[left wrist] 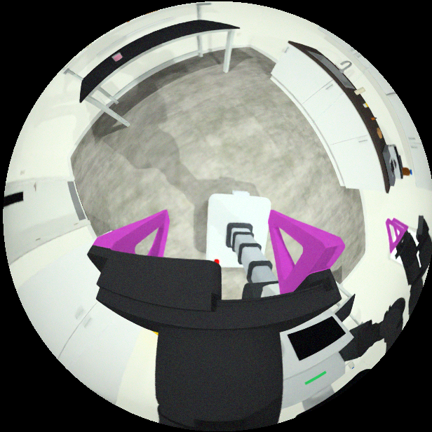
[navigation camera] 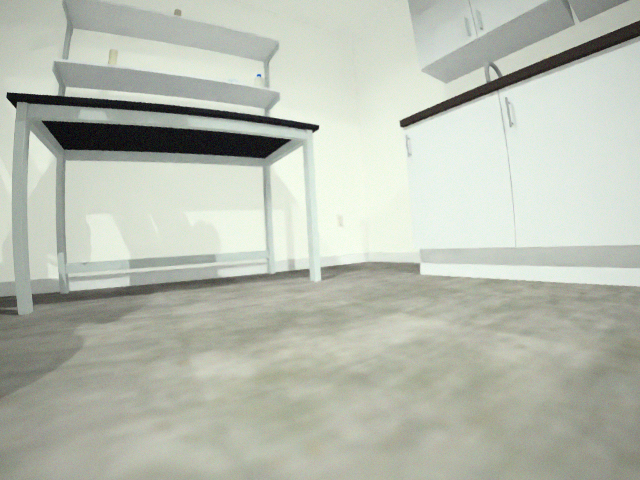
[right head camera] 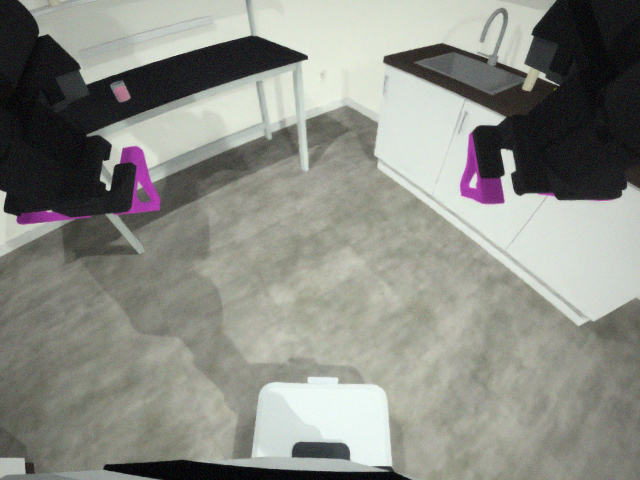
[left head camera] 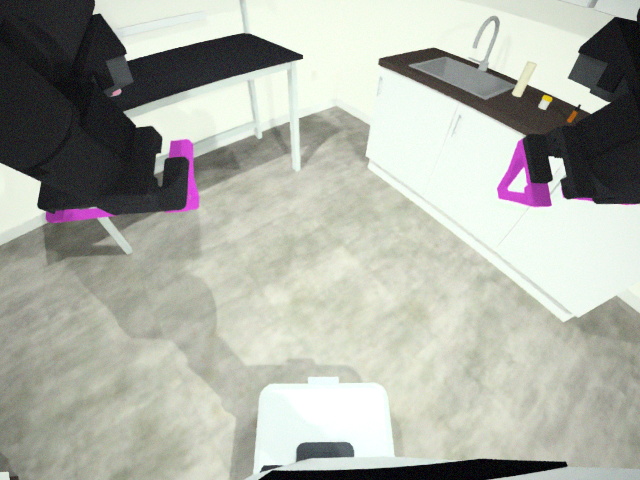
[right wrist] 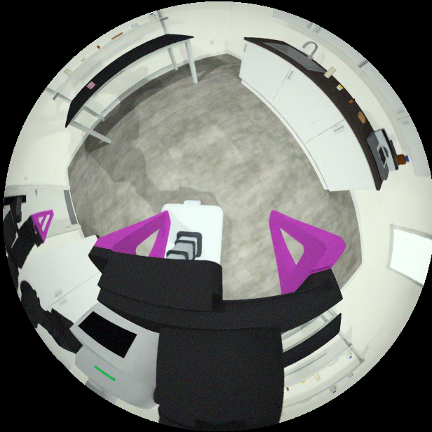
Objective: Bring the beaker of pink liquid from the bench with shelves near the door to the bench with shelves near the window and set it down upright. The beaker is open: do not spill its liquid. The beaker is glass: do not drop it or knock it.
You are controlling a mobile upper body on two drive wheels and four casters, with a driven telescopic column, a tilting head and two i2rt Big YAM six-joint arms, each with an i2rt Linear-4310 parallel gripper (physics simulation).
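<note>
The glass beaker of pink liquid (right head camera: 120,93) (left wrist: 117,57) (right wrist: 91,85) stands upright on the black-topped bench with shelves (left head camera: 217,59) (right head camera: 217,64) (left wrist: 165,37) (right wrist: 135,57) (navigation camera: 165,107). In the left head camera the left arm hides most of the beaker. My left gripper (left head camera: 126,204) (right head camera: 98,204) (left wrist: 218,215) is open and empty, at the left, well short of the beaker. My right gripper (left head camera: 563,193) (right head camera: 522,193) (right wrist: 219,215) is open and empty, at the right, in front of the sink cabinet. Another black-topped bench with shelves (right wrist: 315,340) shows at the lower right of the right wrist view.
A white sink cabinet (left head camera: 413,129) (right head camera: 418,118) (navigation camera: 460,180) stands at the right, with a sink (left head camera: 462,77) and small containers on its brown top. The robot's white base (left head camera: 323,413) is at the bottom. A bright framed panel (right wrist: 410,255) is on the wall in the right wrist view.
</note>
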